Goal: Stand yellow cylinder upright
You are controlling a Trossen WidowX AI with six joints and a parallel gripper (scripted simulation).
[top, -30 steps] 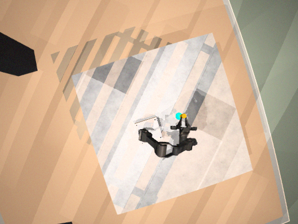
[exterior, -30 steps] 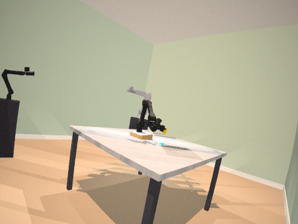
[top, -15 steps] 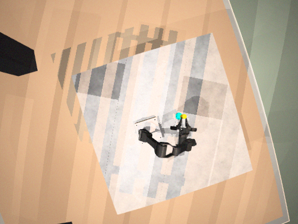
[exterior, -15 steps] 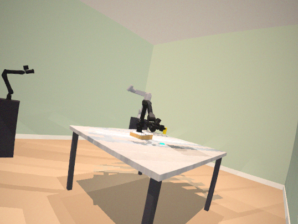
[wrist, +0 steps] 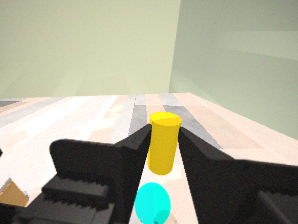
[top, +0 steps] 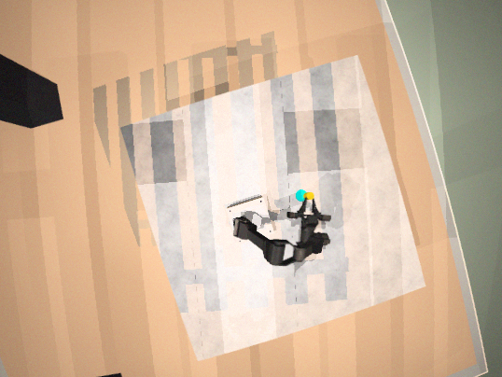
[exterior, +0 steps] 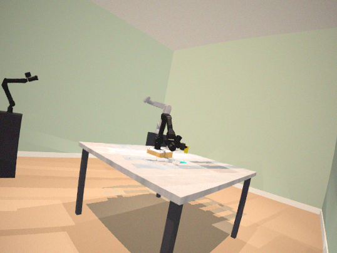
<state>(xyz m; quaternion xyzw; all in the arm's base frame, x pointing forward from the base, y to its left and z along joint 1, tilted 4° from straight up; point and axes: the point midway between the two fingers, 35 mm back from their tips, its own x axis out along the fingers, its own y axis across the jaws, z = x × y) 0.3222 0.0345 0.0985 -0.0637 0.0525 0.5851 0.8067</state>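
My gripper tip is now 15 cm above the cyan circle. Round my gripper tip: yellow cylinder: 2 cm below.
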